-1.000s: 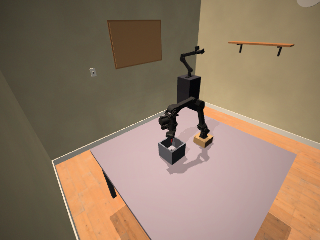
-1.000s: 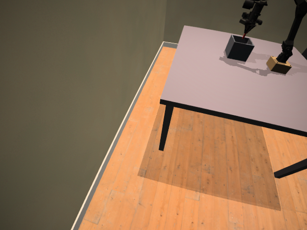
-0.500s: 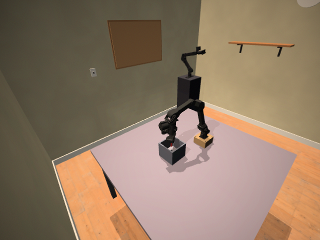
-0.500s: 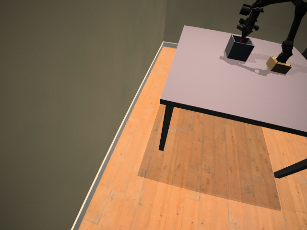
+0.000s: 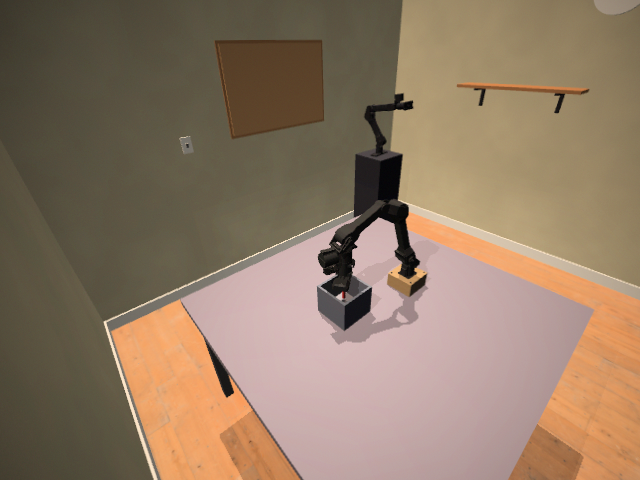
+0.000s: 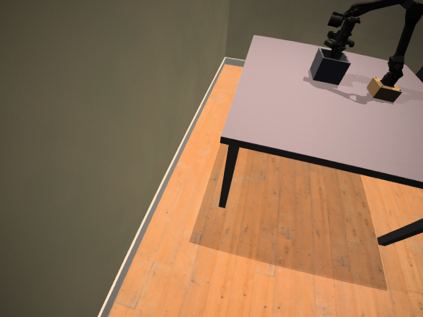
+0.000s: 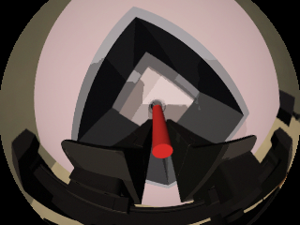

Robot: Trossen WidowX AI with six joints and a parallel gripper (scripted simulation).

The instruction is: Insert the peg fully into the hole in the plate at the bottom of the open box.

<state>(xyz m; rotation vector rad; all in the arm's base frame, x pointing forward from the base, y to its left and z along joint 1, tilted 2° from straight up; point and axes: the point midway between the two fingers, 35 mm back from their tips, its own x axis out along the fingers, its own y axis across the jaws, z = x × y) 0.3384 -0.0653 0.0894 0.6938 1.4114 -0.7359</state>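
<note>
Right now the pale plate is 11 cm below my hand. Round my hand: red peg 4 cm below.
</note>
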